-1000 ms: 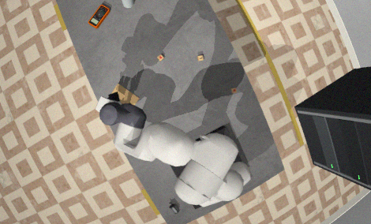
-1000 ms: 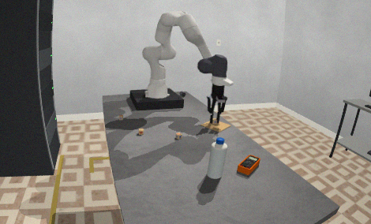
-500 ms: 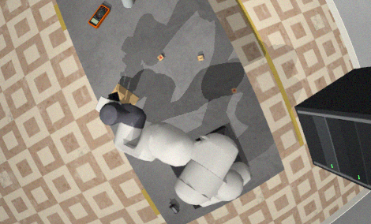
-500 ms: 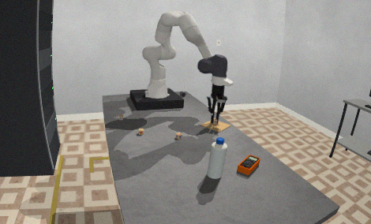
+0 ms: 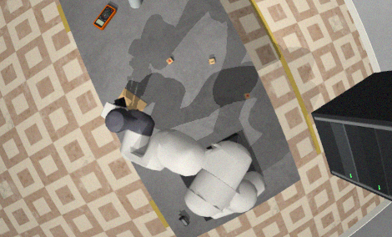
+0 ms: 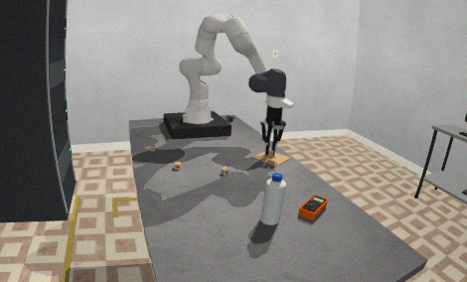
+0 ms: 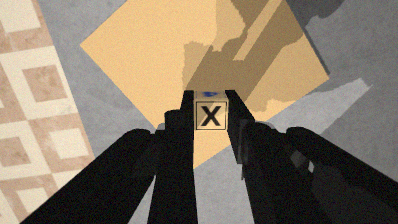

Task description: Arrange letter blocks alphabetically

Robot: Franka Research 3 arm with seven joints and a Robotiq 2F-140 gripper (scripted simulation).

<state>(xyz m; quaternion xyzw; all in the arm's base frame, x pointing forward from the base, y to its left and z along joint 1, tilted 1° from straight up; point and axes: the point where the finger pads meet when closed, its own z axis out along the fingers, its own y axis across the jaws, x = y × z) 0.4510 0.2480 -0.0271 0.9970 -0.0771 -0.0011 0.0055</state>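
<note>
The tan mat is 4 cm below my hand and 3 cm ahead of it. Round my hand: white bottle: 52 cm ahead, 27 cm to the right, 4 cm above; then red k block: 56 cm to the right, 18 cm behind, 3 cm below.
</note>
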